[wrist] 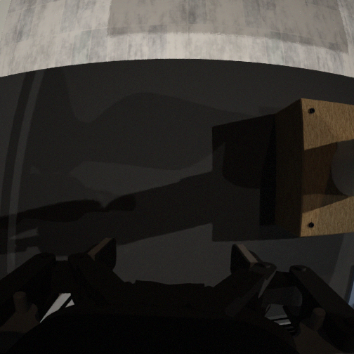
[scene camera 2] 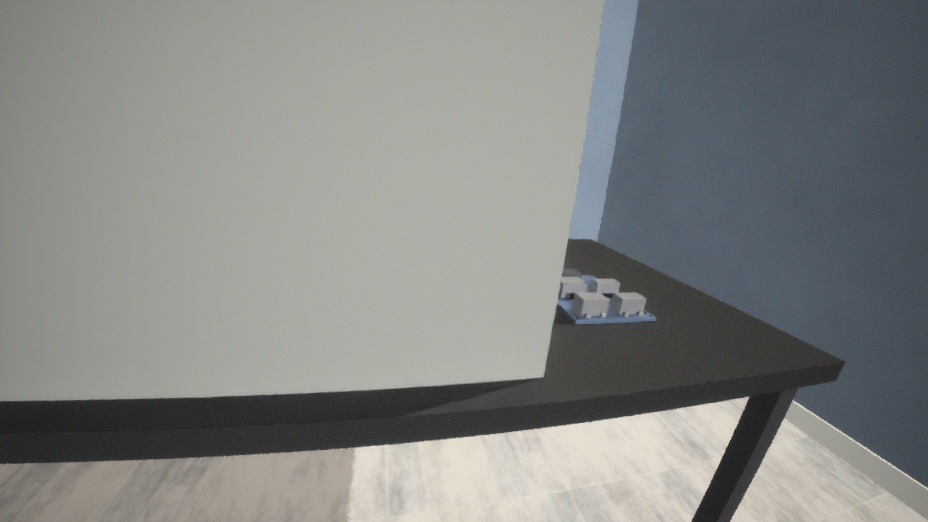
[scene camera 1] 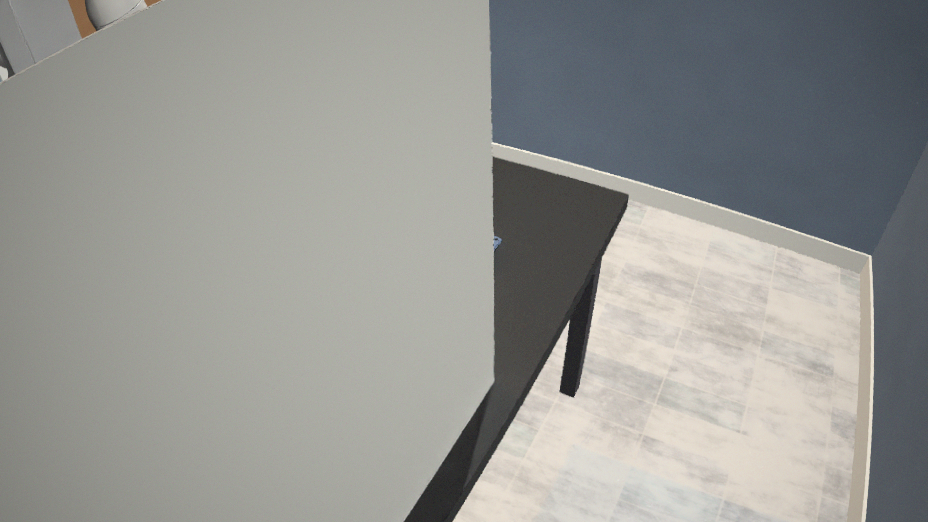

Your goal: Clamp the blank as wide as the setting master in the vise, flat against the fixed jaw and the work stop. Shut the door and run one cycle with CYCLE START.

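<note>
My gripper [wrist: 172,254] is open and empty in the wrist view, its fingers wide apart above the dark table top. Several light grey blocks [scene camera 2: 590,304] stand on a blue plate [scene camera 2: 615,320] at the right of the table in scene camera 2; a darker grey block [scene camera 2: 571,272] shows partly behind them. I cannot tell which block is the setting master or the blank. A small corner of the blue plate [scene camera 1: 497,242] shows in scene camera 1. The vise, its fixed jaw, the work stop, the door and CYCLE START do not show, and the gripper is hidden in both scene views.
A large pale grey panel [scene camera 1: 259,259] [scene camera 2: 272,194] covers much of both scene views. The black table [scene camera 1: 558,214] [scene camera 2: 720,344] [wrist: 165,115] extends beyond it. A wooden block-shaped stand [wrist: 290,170] with dark screws is at the right of the wrist view, casting shadows across the table.
</note>
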